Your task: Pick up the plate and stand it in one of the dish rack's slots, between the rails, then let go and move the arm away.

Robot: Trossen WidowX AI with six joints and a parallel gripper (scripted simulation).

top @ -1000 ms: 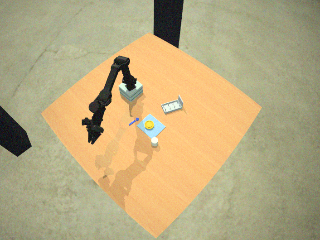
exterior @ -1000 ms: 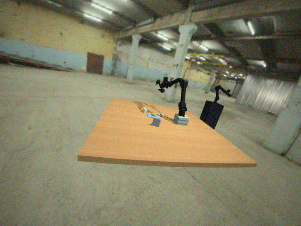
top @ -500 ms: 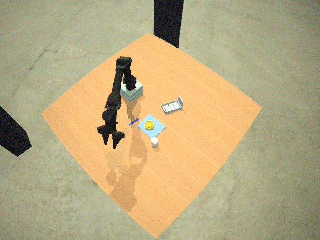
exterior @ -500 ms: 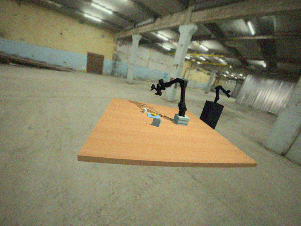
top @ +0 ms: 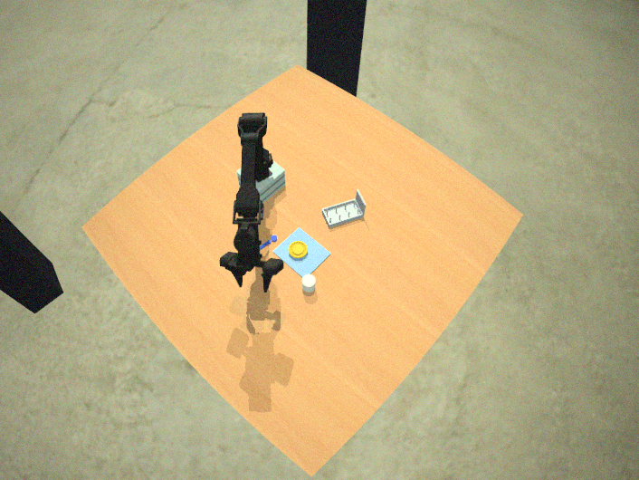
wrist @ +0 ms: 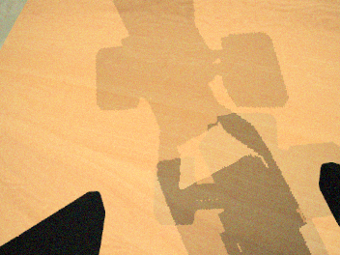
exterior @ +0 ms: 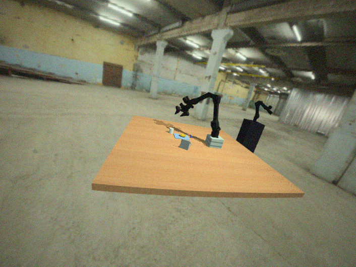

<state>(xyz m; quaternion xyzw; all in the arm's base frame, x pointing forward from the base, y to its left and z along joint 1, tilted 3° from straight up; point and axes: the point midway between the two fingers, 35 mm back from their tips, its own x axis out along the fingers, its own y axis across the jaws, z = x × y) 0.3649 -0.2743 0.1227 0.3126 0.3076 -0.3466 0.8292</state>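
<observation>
The yellow plate is 9 cm behind my gripper tip, 23 cm to the left of it and 15 cm below it. From my gripper tip the other things lie so: grey dish rack: 11 cm behind, 45 cm to the left, 14 cm below; then blue spoon: 18 cm behind, 17 cm to the left, 16 cm below; then white cup: 4 cm ahead, 18 cm to the left, 14 cm below.
</observation>
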